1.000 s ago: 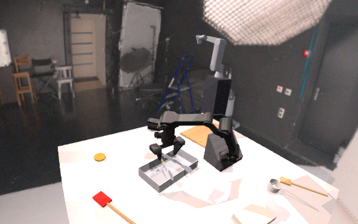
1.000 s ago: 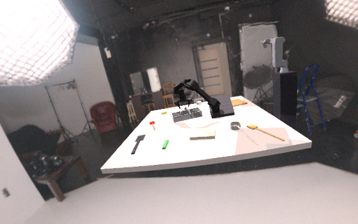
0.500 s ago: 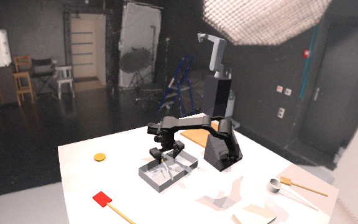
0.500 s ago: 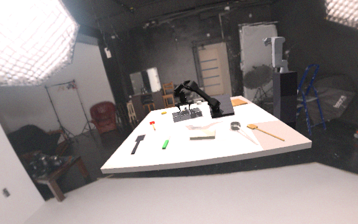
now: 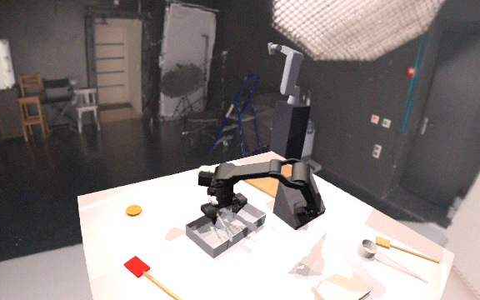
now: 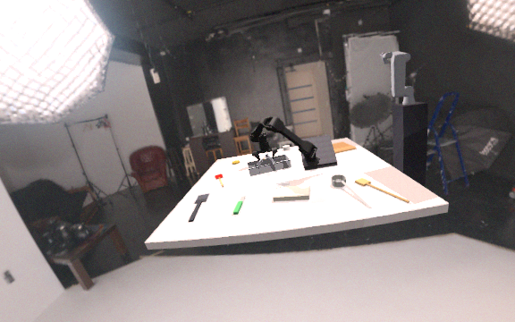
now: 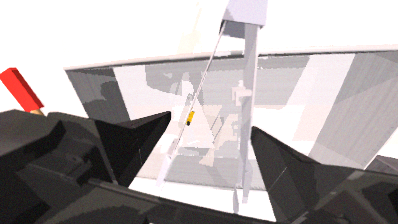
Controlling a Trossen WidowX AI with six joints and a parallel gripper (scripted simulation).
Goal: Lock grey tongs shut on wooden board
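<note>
Right now my gripper tip is 10 mm past the grey roasting tin, 10 mm to the right of it and 10 mm above it. From my gripper tip the other things lie so: yellow disc 320 mm ahead, 250 mm to the right, 30 mm below; then beige block 190 mm behind, 480 mm to the left, 30 mm below; then red spatula 340 mm ahead, 130 mm to the left, 40 mm below.
</note>
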